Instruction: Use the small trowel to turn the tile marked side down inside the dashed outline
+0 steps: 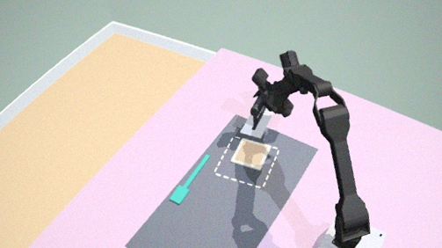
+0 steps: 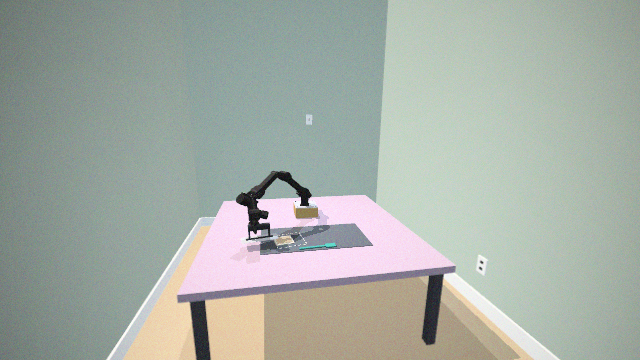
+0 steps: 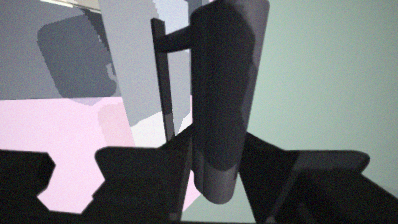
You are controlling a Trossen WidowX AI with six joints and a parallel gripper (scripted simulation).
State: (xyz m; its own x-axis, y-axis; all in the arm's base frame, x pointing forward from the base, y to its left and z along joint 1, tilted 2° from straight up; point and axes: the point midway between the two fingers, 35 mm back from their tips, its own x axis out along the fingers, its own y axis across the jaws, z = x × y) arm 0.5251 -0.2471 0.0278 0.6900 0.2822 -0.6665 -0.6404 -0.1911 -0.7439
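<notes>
The teal trowel is 360 mm to the left of my gripper tip, 90 mm below it and 20 mm behind it. The rest, counted from my gripper tip: tile (140 mm to the left, 100 mm behind, 90 mm below); grey mat (320 mm to the left, 160 mm behind, 110 mm below).
</notes>
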